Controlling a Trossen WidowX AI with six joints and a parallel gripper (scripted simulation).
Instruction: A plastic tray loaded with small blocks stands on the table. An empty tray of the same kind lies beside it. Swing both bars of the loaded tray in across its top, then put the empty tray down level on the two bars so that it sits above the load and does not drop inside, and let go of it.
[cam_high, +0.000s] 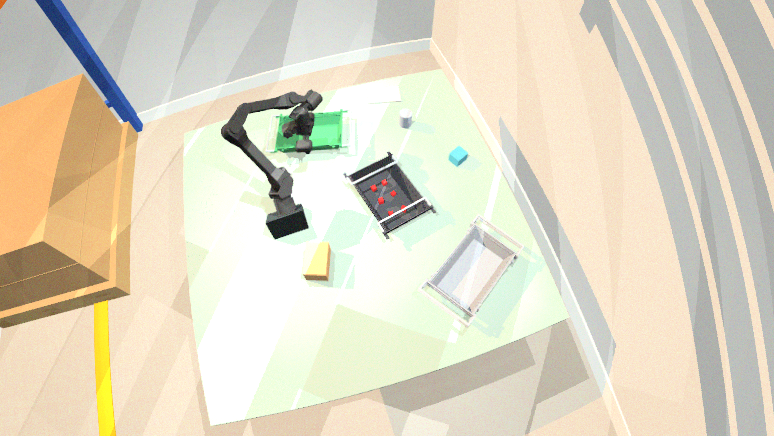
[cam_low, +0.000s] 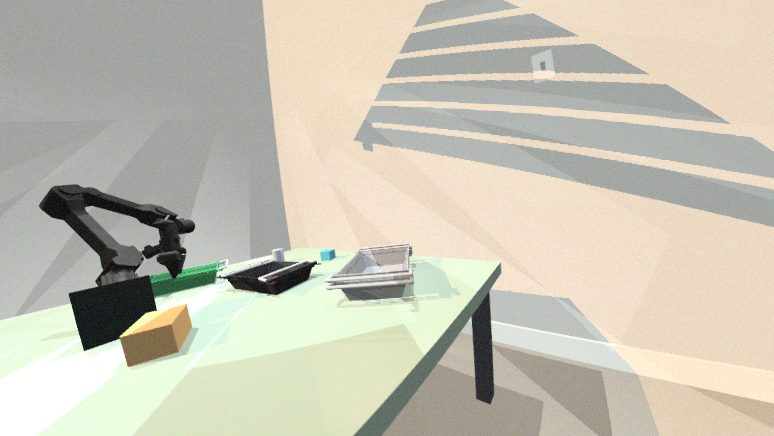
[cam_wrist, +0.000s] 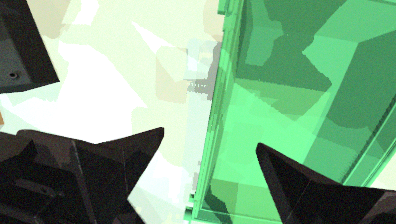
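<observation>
Right now the green tray is 90 mm to the left of my gripper tip, 20 mm below it and 20 mm ahead of it. From my gripper tip the other things lie so: grey cylinder: 420 mm ahead, 30 mm to the left, 30 mm below; tan block: 480 mm to the right, 80 mm behind, 30 mm below; teal cube: 560 mm ahead, 210 mm to the right, 40 mm below.
</observation>
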